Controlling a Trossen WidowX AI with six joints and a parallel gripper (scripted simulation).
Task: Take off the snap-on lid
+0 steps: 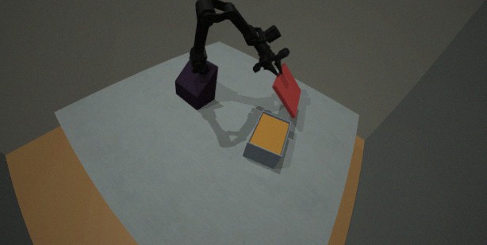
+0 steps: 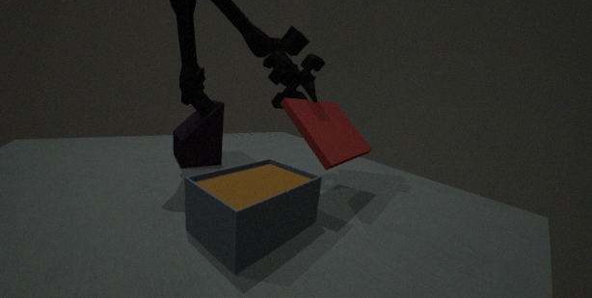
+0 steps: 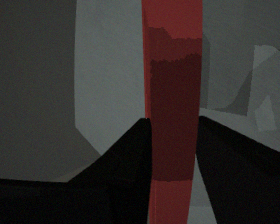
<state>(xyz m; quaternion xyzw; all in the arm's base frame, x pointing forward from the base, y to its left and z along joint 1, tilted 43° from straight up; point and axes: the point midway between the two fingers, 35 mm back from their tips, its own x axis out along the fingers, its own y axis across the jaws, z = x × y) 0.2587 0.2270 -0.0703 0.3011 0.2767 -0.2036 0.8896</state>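
My gripper tip is now 60 mm short of the red lid, 20 mm to the right of it and 50 mm above it. Also, from my gripper tip: storage box: 140 mm ahead, 200 mm to the right, 180 mm below.
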